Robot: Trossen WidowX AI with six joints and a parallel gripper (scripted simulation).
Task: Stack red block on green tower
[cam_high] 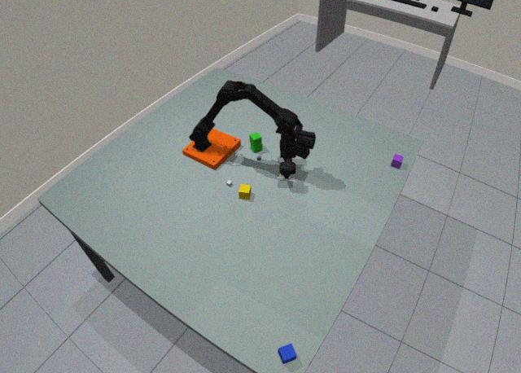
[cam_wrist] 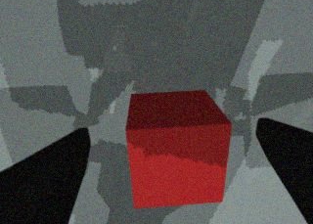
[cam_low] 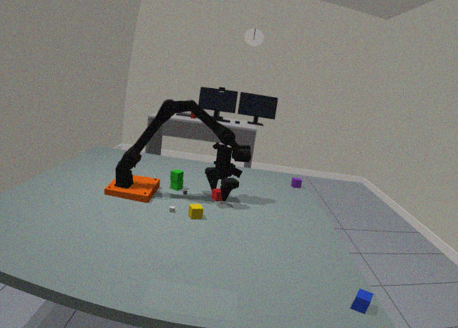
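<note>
Right now my gripper tip is 1 cm below the red block. Round my gripper tip: yellow block 5 cm behind, 20 cm to the right, 1 cm above; then small white cube 14 cm behind, 20 cm to the right; then purple block 36 cm ahead, 35 cm to the left, 1 cm above.
</note>
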